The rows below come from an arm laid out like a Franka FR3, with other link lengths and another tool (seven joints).
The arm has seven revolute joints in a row. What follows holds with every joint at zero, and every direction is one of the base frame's. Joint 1 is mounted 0.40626 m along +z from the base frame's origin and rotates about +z. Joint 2 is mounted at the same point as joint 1 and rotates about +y. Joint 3 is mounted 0.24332 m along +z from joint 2 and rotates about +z. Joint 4 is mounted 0.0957 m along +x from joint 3 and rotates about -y. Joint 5 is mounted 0.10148 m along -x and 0.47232 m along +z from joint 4 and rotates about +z. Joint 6 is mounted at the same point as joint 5 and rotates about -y. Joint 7 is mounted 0.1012 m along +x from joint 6 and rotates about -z. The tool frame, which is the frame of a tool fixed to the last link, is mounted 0.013 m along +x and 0.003 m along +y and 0.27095 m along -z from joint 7; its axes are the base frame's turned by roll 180, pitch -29.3 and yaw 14.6 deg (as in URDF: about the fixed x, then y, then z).
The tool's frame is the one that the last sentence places.
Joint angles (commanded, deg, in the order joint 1, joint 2, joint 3, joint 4, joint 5, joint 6, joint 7), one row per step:
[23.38, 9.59, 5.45, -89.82, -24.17, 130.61, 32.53]
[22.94, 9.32, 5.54, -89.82, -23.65, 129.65, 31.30]
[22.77, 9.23, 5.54, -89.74, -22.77, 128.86, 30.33]
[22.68, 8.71, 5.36, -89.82, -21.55, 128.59, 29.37]
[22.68, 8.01, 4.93, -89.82, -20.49, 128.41, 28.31]
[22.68, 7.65, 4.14, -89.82, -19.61, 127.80, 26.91]
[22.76, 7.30, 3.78, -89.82, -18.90, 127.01, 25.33]
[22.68, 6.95, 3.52, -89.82, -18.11, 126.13, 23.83]
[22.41, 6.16, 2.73, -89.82, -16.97, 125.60, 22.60]
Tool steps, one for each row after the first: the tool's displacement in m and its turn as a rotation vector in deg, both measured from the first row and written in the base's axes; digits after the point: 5 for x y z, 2 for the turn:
[-0.00054, -0.00664, -0.00014, -0.65, 0.76, 0.18]
[-0.00200, -0.00942, -0.00167, -0.77, 1.66, 0.36]
[-0.00333, -0.01163, 0.00284, -0.27, 2.03, 0.60]
[-0.00353, -0.01594, 0.01150, 0.17, 1.99, 0.83]
[-0.00190, -0.02620, 0.01362, -0.11, 2.51, 0.87]
[-0.00349, -0.03039, 0.01504, -0.66, 3.15, 1.54]
[-0.00511, -0.03541, 0.01604, -1.10, 3.90, 2.08]
[-0.00330, -0.04862, 0.02457, -0.75, 4.07, 1.78]

